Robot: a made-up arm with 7 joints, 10 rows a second.
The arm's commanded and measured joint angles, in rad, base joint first. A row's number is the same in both.
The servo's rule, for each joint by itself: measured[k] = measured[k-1] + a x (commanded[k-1-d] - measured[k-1]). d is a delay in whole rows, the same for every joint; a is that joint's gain. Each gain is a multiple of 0.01, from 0.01 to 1. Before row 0 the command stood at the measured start. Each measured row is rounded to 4 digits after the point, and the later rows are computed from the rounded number. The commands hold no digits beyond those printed.
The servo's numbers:
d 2
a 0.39 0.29 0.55 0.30 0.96 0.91 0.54
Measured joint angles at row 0:
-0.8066 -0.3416 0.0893 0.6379 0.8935 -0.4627 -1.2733
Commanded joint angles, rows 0 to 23:
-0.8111 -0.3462 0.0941 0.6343 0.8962 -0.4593 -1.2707
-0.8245 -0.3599 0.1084 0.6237 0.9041 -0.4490 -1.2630
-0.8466 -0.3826 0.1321 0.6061 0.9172 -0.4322 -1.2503
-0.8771 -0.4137 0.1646 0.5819 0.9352 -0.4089 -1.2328
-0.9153 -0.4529 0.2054 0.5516 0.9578 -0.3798 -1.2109
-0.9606 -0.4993 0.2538 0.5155 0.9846 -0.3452 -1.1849
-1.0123 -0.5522 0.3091 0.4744 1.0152 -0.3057 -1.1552
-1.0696 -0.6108 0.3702 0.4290 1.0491 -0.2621 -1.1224
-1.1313 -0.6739 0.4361 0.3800 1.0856 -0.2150 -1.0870
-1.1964 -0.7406 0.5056 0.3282 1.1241 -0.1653 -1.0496
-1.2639 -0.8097 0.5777 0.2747 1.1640 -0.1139 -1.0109
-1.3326 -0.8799 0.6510 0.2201 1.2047 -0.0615 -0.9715
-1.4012 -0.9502 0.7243 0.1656 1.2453 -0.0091 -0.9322
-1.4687 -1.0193 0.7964 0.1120 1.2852 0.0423 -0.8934
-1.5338 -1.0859 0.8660 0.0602 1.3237 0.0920 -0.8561
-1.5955 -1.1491 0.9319 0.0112 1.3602 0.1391 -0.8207
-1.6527 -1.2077 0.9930 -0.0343 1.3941 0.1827 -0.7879
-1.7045 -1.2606 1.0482 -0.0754 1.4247 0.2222 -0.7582
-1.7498 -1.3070 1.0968 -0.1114 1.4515 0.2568 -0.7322
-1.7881 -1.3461 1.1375 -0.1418 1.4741 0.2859 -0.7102
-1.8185 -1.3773 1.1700 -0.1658 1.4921 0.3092 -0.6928
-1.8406 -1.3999 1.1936 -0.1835 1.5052 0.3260 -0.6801
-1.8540 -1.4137 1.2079 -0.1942 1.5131 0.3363 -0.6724
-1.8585 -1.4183 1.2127 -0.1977 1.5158 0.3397 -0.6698
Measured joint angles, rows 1 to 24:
-0.8066 -0.3416 0.0893 0.6379 0.8935 -0.4627 -1.2733
-0.8066 -0.3416 0.0893 0.6379 0.8935 -0.4627 -1.2733
-0.8084 -0.3429 0.0919 0.6368 0.8961 -0.4596 -1.2719
-0.8147 -0.3478 0.1010 0.6329 0.9038 -0.4500 -1.2671
-0.8271 -0.3579 0.1181 0.6249 0.9167 -0.4338 -1.2580
-0.8466 -0.3741 0.1437 0.6120 0.9345 -0.4111 -1.2444
-0.8734 -0.3970 0.1776 0.5939 0.9569 -0.3826 -1.2263
-0.9074 -0.4267 0.2195 0.5704 0.9835 -0.3486 -1.2039
-0.9483 -0.4631 0.2688 0.5416 1.0139 -0.3096 -1.1776
-0.9956 -0.5059 0.3246 0.5078 1.0477 -0.2664 -1.1478
-1.0485 -0.5546 0.3859 0.4695 1.0841 -0.2196 -1.1150
-1.1062 -0.6085 0.4517 0.4271 1.1225 -0.1702 -1.0797
-1.1677 -0.6668 0.5210 0.3814 1.1623 -0.1190 -1.0425
-1.2320 -0.7286 0.5925 0.3330 1.2030 -0.0667 -1.0042
-1.2980 -0.7929 0.6650 0.2828 1.2436 -0.0143 -0.9653
-1.3646 -0.8586 0.7373 0.2316 1.2835 0.0372 -0.9265
-1.4306 -0.9245 0.8081 0.1802 1.3221 0.0871 -0.8885
-1.4949 -0.9896 0.8762 0.1295 1.3587 0.1344 -0.8519
-1.5564 -1.0528 0.9404 0.0804 1.3927 0.1784 -0.8173
-1.6142 -1.1131 0.9997 0.0337 1.4234 0.2183 -0.7854
-1.6671 -1.1693 1.0531 -0.0098 1.4504 0.2533 -0.7567
-1.7143 -1.2206 1.0995 -0.0494 1.4732 0.2830 -0.7316
-1.7549 -1.2660 1.1383 -0.0843 1.4913 0.3068 -0.7106
-1.7883 -1.3048 1.1687 -0.1141 1.5046 0.3243 -0.6941

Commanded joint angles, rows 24 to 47:
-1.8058 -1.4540 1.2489 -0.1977 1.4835 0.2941 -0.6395
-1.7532 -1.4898 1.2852 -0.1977 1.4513 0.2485 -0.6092
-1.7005 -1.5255 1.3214 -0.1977 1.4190 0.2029 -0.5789
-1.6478 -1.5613 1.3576 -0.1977 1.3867 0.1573 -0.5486
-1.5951 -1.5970 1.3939 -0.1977 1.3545 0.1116 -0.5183
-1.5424 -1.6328 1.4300 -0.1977 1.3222 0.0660 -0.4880
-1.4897 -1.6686 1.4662 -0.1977 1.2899 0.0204 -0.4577
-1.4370 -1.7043 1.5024 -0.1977 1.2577 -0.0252 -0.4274
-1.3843 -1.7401 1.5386 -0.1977 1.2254 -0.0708 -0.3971
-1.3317 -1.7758 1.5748 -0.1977 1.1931 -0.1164 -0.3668
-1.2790 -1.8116 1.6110 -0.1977 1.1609 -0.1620 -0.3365
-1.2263 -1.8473 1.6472 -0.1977 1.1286 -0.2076 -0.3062
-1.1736 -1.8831 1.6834 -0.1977 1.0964 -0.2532 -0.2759
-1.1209 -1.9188 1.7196 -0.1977 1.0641 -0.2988 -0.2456
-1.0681 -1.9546 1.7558 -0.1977 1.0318 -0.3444 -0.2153
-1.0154 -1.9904 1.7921 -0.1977 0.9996 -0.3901 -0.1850
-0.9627 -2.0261 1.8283 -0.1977 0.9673 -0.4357 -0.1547
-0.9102 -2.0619 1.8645 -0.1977 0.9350 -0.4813 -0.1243
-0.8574 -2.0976 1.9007 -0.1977 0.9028 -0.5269 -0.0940
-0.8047 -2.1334 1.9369 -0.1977 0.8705 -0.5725 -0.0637
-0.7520 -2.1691 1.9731 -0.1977 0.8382 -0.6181 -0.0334
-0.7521 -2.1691 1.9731 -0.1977 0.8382 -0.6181 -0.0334
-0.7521 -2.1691 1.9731 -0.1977 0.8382 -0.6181 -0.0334
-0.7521 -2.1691 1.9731 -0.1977 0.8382 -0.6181 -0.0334
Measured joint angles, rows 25 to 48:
-1.8139 -1.3364 1.1903 -0.1381 1.5128 0.3352 -0.6824
-1.8313 -1.3602 1.2026 -0.1560 1.5157 0.3393 -0.6756
-1.8214 -1.3874 1.2281 -0.1685 1.4848 0.2982 -0.6561
-1.7948 -1.4171 1.2595 -0.1773 1.4526 0.2530 -0.6308
-1.7580 -1.4485 1.2935 -0.1834 1.4203 0.2074 -0.6028
-1.7150 -1.4812 1.3288 -0.1877 1.3880 0.1618 -0.5735
-1.6682 -1.5148 1.3646 -0.1907 1.3558 0.1161 -0.5437
-1.6191 -1.5490 1.4006 -0.1928 1.3235 0.0705 -0.5136
-1.5686 -1.5837 1.4367 -0.1943 1.2912 0.0249 -0.4834
-1.5173 -1.6187 1.4728 -0.1953 1.2590 -0.0207 -0.4532
-1.4654 -1.6539 1.5090 -0.1960 1.2267 -0.0663 -0.4229
-1.4133 -1.6893 1.5452 -0.1965 1.1944 -0.1119 -0.3926
-1.3609 -1.7248 1.5814 -0.1969 1.1622 -0.1575 -0.3623
-1.3084 -1.7603 1.6176 -0.1971 1.1299 -0.2031 -0.3320
-1.2558 -1.7959 1.6538 -0.1973 1.0977 -0.2487 -0.3017
-1.2032 -1.8315 1.6900 -0.1974 1.0654 -0.2943 -0.2714
-1.1505 -1.8672 1.7262 -0.1975 1.0331 -0.3399 -0.2411
-1.0978 -1.9029 1.7624 -0.1976 1.0009 -0.3856 -0.2108
-1.0451 -1.9386 1.7986 -0.1976 0.9686 -0.4312 -0.1805
-0.9925 -1.9744 1.8348 -0.1976 0.9363 -0.4768 -0.1502
-0.9398 -2.0101 1.8710 -0.1976 0.9041 -0.5224 -0.1199
-0.8871 -2.0459 1.9072 -0.1976 0.8718 -0.5680 -0.0896
-0.8344 -2.0816 1.9434 -0.1976 0.8395 -0.6136 -0.0593
-0.8023 -2.1070 1.9597 -0.1976 0.8383 -0.6177 -0.0453

